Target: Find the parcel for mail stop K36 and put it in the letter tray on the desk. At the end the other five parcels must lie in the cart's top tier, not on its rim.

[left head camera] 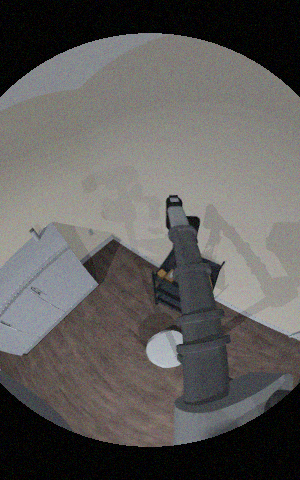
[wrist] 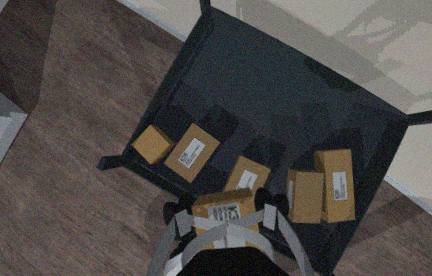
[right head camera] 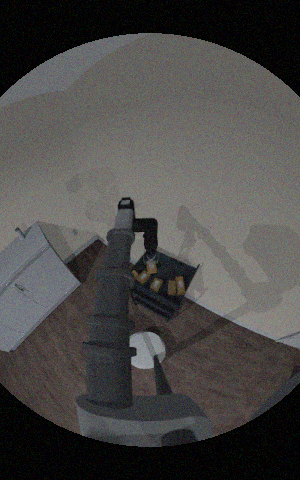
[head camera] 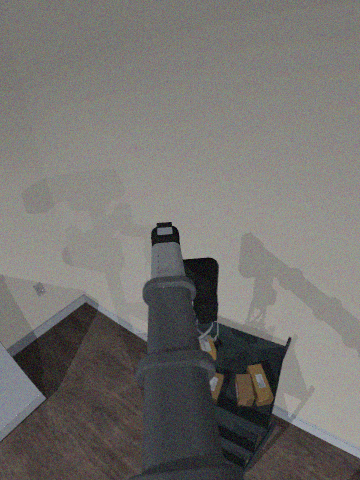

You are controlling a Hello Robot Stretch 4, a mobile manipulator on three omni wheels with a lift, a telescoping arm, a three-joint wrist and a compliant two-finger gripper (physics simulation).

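Places are measured from the robot's base along level axes (x ahead, y left, z up), in metres.
Where they show: gripper, between the fingertips: (wrist: pixel 225 205) (head camera: pixel 203 349); robot's base, origin of its link: (left head camera: pixel 166 347) (right head camera: pixel 144 348).
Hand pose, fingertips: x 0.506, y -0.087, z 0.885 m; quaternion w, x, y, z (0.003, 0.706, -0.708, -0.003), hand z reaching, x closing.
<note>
Each offset is from my fingertips to the centre of the thing. "spot": to the spot under its first point. Level surfaces: height alone.
My gripper (wrist: pixel 225 205) (right head camera: pixel 150 258) is shut on a brown cardboard parcel @[0.014 m back, 0.001 m right, 0.025 m up] (wrist: pixel 246 226) (right head camera: pixel 151 268). Its white label starts with K3; the rest is not readable. The held parcel hangs above the near part of the dark cart's top tier @[0.250 m down] (wrist: pixel 270 70) (head camera: pixel 250 345) (right head camera: pixel 175 265). In the wrist view the other parcels lie inside the tier: a small one @[0.073 m ahead, 0.127 m left, 0.222 m down] (wrist: pixel 151 144) at the left, a labelled one @[0.052 m ahead, 0.054 m left, 0.225 m down] (wrist: pixel 204 145) beside it, one @[0.014 m back, 0.036 m right, 0.225 m down] (wrist: pixel 256 169) partly behind the held parcel, and two @[0.045 m back, 0.145 m right, 0.220 m down] (wrist: pixel 307 197) @[0.031 m back, 0.208 m right, 0.224 m down] (wrist: pixel 344 165) side by side at the right. The desk's letter tray does not show.
A white cabinet @[spot: 0.029 m back, 1.166 m left, 0.325 m down] (left head camera: pixel 55 285) (right head camera: pixel 42 285) stands left of the cart. A round white object (left head camera: pixel 164 350) (right head camera: pixel 145 356) is in front of the cart. A pale wall (head camera: pixel 200 125) rises behind the cart. The telescoping arm (head camera: pixel 175 410) hides part of the cart in the head view.
</note>
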